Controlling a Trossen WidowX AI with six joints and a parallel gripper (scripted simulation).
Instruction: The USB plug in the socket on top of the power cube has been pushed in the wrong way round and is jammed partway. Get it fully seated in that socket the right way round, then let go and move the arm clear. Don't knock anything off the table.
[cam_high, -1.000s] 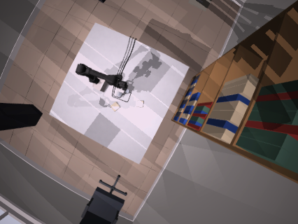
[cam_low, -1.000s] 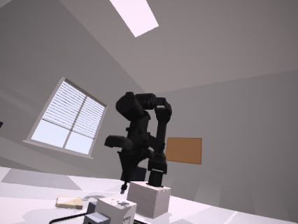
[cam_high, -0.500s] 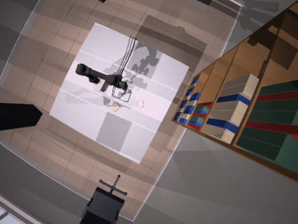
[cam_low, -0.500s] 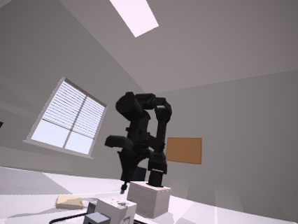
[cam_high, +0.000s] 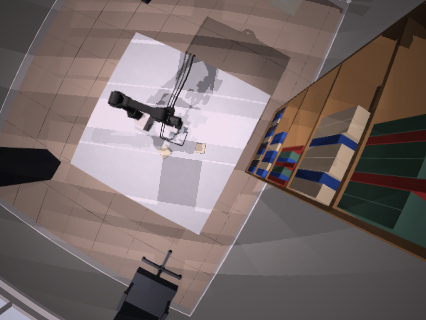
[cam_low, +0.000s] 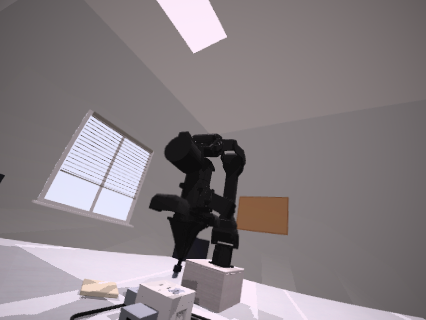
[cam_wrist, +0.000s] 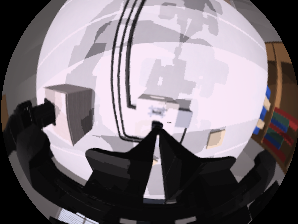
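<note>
Now: gripper tip 20 mm above the black USB plug.
</note>
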